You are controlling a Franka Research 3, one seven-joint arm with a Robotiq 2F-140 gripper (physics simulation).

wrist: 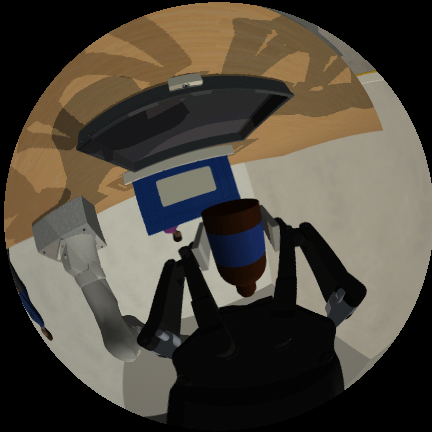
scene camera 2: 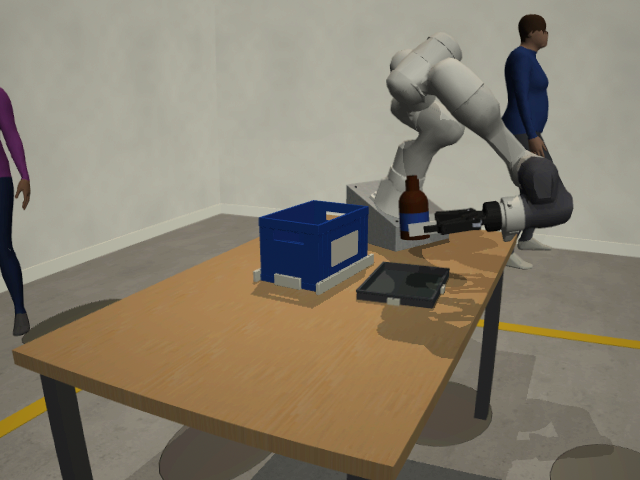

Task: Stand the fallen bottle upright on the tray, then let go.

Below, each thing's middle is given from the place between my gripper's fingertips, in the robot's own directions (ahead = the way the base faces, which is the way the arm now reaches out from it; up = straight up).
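Scene:
There is the brown bottle (scene camera 2: 413, 204), and my gripper is now 10 mm past it, 10 mm to the right of it and 50 mm below it.

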